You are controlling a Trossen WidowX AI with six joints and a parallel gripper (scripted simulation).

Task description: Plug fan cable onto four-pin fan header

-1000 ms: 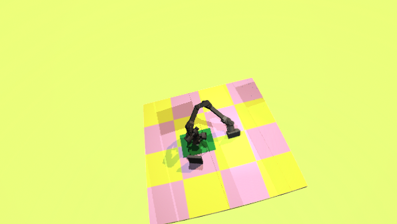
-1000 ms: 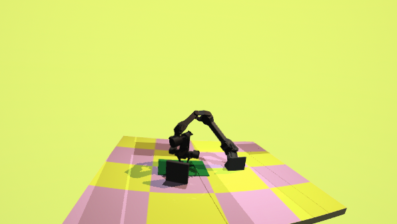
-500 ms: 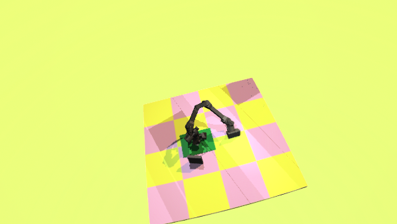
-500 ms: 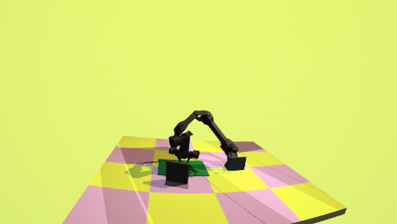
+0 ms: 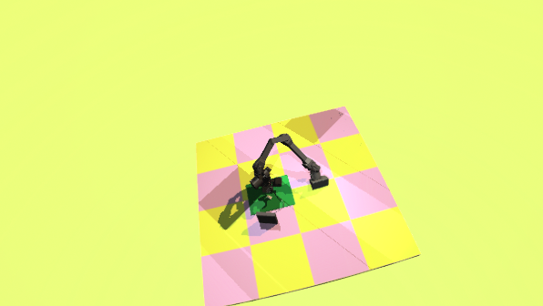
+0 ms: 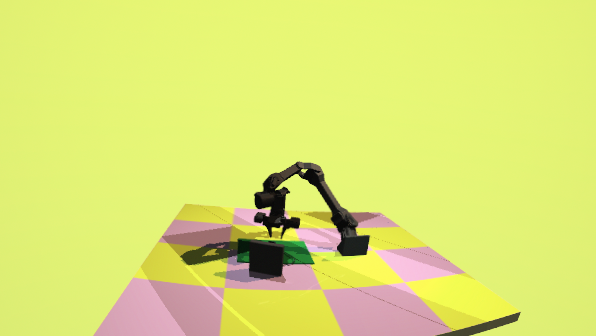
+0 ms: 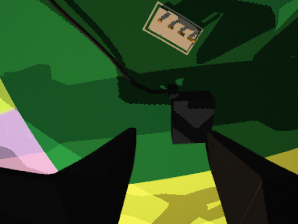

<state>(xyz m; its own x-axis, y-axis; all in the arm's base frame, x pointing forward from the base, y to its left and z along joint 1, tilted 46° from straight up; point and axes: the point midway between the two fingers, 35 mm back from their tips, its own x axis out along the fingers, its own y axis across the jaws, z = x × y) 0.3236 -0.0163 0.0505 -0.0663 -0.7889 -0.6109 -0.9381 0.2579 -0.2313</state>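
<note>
The dark fan plug lies 10 mm ahead of my gripper tip, 20 mm to the right of it and 40 mm below it. The rest, counted from my gripper tip: black fan: 70 mm ahead, 210 mm to the left, 10 mm above; pale four-pin header: 20 mm ahead, 50 mm to the left, 50 mm below; green board: 10 mm ahead, 30 mm to the left, 70 mm below.
</note>
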